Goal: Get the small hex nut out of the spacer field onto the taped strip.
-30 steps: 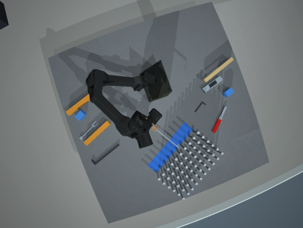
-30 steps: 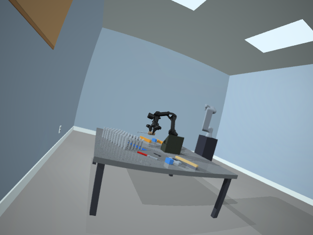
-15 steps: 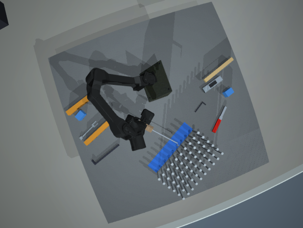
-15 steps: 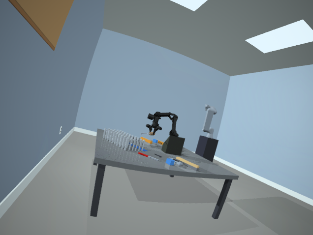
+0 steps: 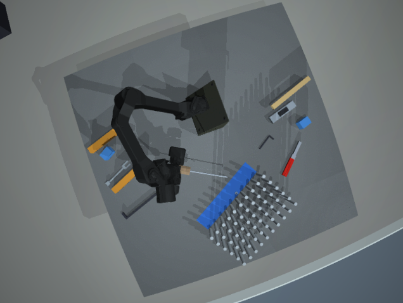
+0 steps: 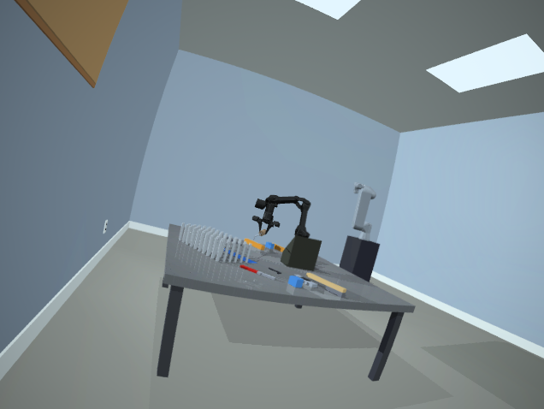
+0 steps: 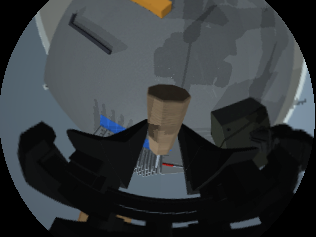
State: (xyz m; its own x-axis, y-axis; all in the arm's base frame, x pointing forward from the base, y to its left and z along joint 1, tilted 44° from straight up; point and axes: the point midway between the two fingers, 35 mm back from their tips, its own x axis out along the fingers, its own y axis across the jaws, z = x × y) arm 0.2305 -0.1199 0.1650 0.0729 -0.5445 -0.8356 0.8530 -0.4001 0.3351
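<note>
The wooden-handled screwdriver lies 90 mm to the left of my gripper tip, 50 mm ahead of it and 10 mm below it. Round my gripper tip: wrench 330 mm to the right, 140 mm below, 90 mm behind; then blue taped strip 220 mm ahead, 150 mm to the left, 140 mm below; then red-handled tool 550 mm to the left, 170 mm ahead, 130 mm below.
</note>
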